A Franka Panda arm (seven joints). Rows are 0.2 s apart.
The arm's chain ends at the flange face. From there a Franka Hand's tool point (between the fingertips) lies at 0.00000 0.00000 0.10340 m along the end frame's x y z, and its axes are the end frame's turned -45 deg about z.
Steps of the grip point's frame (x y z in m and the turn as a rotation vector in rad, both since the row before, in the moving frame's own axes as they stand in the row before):
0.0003 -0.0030 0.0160 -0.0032 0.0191 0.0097
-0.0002 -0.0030 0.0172 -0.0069 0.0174 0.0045
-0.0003 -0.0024 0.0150 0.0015 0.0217 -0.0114
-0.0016 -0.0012 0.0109 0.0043 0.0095 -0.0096
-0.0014 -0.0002 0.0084 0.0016 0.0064 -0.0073
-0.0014 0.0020 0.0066 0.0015 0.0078 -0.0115
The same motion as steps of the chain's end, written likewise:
-0.0035 -0.0012 0.0160 0.0112 0.0158 0.0097
-0.0040 -0.0012 0.0172 0.0074 0.0172 0.0045
-0.0034 0.0002 0.0150 0.0164 0.0143 -0.0114
-0.0024 0.0013 0.0109 0.0098 0.0037 -0.0096
-0.0015 0.0014 0.0084 0.0057 0.0034 -0.0073
0.0000 0.0031 0.0066 0.0066 0.0045 -0.0115

